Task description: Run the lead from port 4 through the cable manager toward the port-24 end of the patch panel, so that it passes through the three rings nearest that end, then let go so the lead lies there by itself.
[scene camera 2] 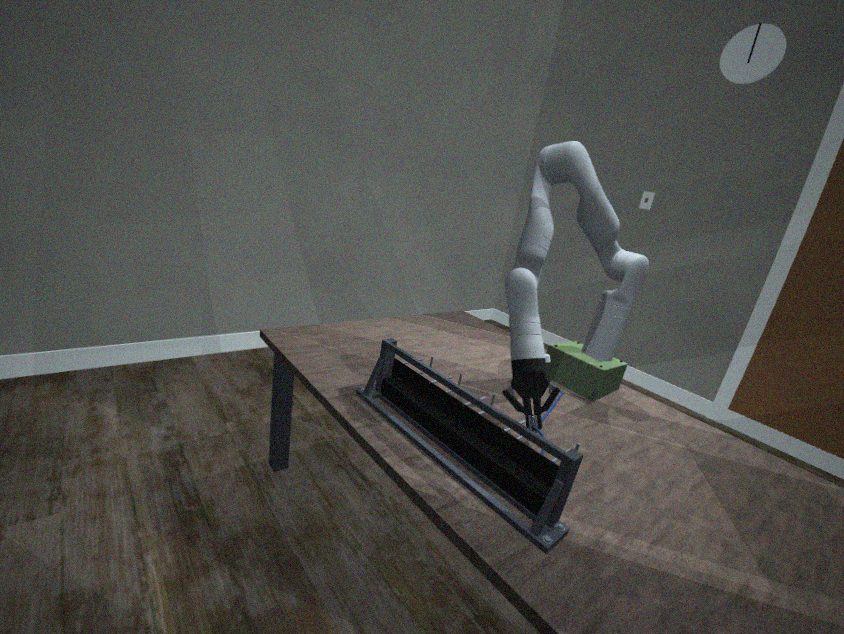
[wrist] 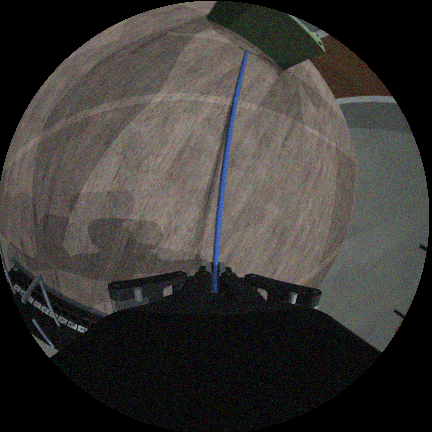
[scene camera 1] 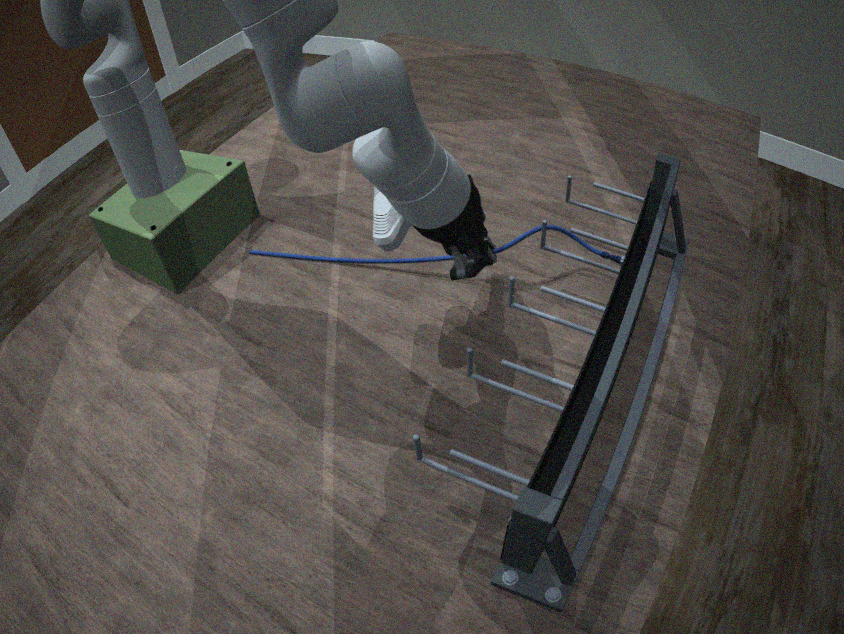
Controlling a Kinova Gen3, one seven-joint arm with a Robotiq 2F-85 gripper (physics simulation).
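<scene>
The blue lead (scene camera 1: 382,260) (scene camera 2: 552,404) (wrist: 225,160) has its plug at the patch panel (scene camera 1: 536,506) (scene camera 2: 564,485), near the far end in scene camera 1's view. From there it arches past the post tip of the second ring (scene camera 1: 543,237); whether inside it I cannot tell. My gripper (scene camera 1: 470,270) (scene camera 2: 532,424) (wrist: 214,270) is shut on the lead, above the table and left of the rings. The lead's free end reaches toward the arm's base. The three rings nearest the panel's near end (scene camera 1: 552,319) (scene camera 1: 516,391) (scene camera 1: 470,479) have no lead in them.
The green base block (scene camera 1: 170,211) (scene camera 2: 588,373) (wrist: 265,35) carries the arm at the table's far side. The ring posts stick up from the rods in front of the panel. The panel's foot (scene camera 1: 535,590) is bolted near the table edge. A first ring (scene camera 1: 600,211) stands at the far end.
</scene>
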